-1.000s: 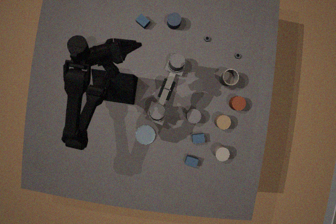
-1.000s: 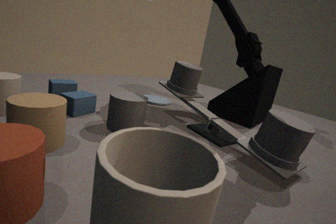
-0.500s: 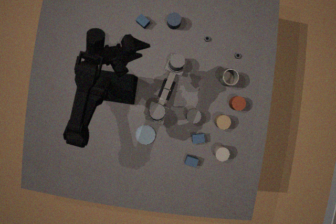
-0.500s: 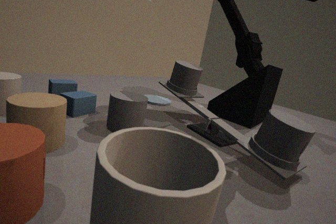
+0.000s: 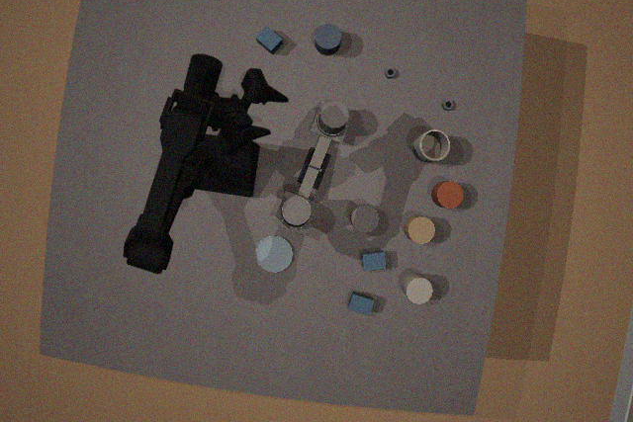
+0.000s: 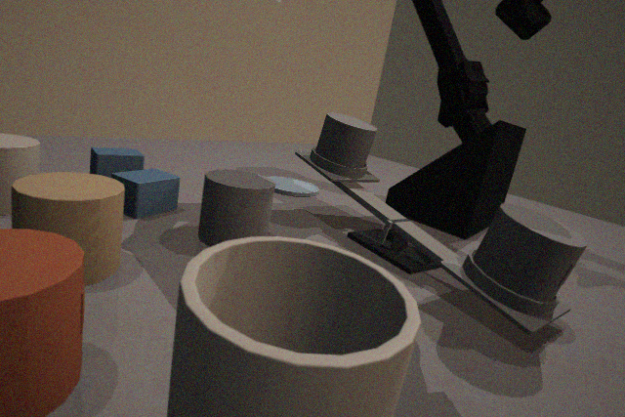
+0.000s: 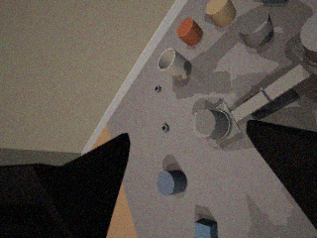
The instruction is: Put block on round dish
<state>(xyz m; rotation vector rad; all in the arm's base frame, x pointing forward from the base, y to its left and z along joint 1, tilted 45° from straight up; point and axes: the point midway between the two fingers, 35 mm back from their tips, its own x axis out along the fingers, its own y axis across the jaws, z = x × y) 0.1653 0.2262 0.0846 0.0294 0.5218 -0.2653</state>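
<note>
The teal block is 11 cm ahead of my gripper tip, 5 cm to the left of it and 28 cm below it. Round my gripper tip: blue-grey cylinder (7 cm ahead, 27 cm to the left, 28 cm below); round light-blue dish (3 cm ahead, 33 cm to the right, 31 cm below); small balance (9 cm ahead, 8 cm to the right, 28 cm below).
</note>
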